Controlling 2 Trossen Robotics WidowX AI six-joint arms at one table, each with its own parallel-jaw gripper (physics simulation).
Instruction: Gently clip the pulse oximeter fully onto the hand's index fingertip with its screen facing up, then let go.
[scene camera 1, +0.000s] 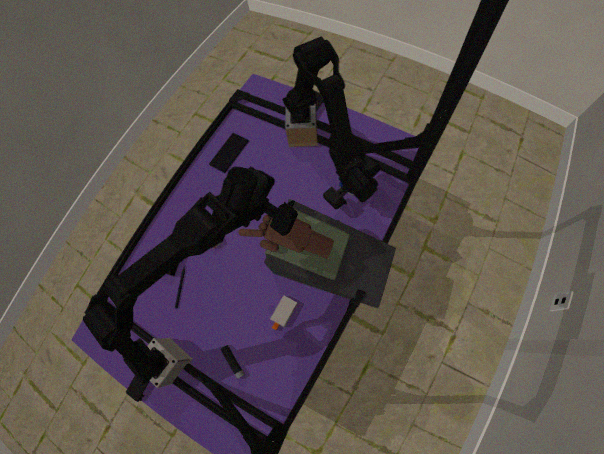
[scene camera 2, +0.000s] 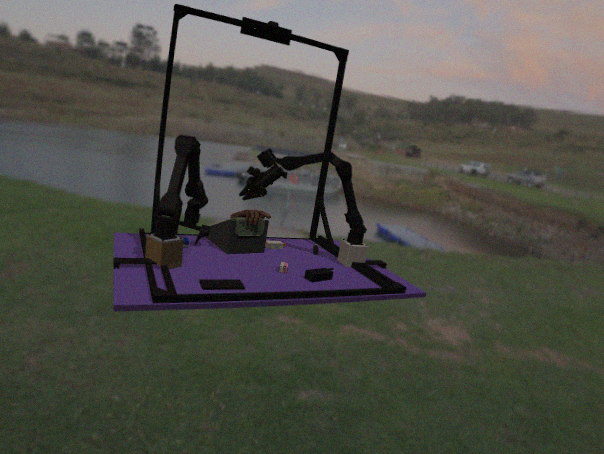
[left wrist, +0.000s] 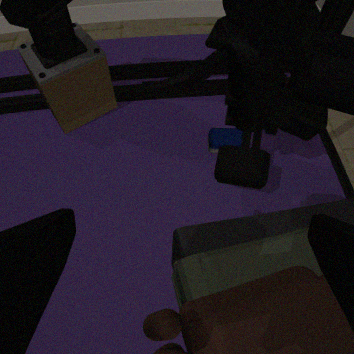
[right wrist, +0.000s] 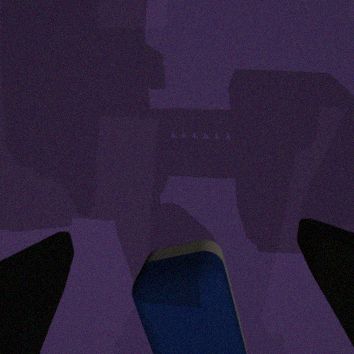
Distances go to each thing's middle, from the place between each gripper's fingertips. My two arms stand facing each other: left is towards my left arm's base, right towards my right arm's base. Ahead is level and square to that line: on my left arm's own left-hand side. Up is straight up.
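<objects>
Counting from my left hand, I find the dark grey block (scene camera 1: 366, 263) 40 mm to the left, 170 mm behind and 220 mm below. The blue pulse oximeter (right wrist: 183, 291) is 200 mm to the right of my left hand, 110 mm behind it and 240 mm below it. Going by their middles, the dark grey block is the nearest to my left hand of the things named here.
My right gripper is 1 cm to the left of the blue pulse oximeter, 3 cm short of it and 1 cm below it. As for the dark grey block, it is 23 cm to the left of my right hand, 3 cm behind it and 4 cm above it. Of the things named here, going by their middles, the blue pulse oximeter is the nearest to my right gripper.
</objects>
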